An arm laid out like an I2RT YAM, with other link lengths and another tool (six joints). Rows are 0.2 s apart.
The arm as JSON. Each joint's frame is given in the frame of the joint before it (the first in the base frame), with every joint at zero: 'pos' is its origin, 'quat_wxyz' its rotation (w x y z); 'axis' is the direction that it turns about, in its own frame. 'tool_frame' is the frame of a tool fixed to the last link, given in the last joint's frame.
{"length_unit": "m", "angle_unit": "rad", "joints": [
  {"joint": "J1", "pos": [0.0, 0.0, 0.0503], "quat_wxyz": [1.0, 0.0, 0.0, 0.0], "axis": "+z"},
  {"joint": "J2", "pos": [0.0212, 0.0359, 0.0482], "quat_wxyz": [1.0, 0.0, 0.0, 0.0], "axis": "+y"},
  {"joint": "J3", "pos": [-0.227, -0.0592, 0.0], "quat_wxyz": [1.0, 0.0, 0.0, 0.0], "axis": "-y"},
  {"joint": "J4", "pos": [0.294, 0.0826, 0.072], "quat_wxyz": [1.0, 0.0, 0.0, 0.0], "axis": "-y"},
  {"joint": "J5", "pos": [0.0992, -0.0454, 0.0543], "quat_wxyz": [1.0, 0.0, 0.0, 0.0], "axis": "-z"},
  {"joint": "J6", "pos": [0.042, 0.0, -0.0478], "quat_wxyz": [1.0, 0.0, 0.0, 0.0], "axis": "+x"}
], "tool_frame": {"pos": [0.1, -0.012, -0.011], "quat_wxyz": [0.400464, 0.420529, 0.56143, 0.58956]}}
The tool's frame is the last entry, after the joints.
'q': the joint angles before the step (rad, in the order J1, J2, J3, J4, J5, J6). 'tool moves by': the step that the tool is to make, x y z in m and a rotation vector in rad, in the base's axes. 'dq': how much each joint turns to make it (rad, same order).
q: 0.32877 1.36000 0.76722 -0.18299 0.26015 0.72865
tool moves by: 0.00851 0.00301 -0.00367 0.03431 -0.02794 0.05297
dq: -0.02116 0.01916 -0.01817 0.08225 -0.07039 -0.03416
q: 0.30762 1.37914 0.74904 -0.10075 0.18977 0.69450
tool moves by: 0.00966 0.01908 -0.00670 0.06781 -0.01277 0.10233
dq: -0.00246 0.05907 0.01018 0.08453 -0.11903 -0.02273
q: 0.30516 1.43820 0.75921 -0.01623 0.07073 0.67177
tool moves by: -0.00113 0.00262 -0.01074 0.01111 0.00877 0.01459
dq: 0.00011 0.02426 -0.01387 0.03306 -0.01959 0.00084
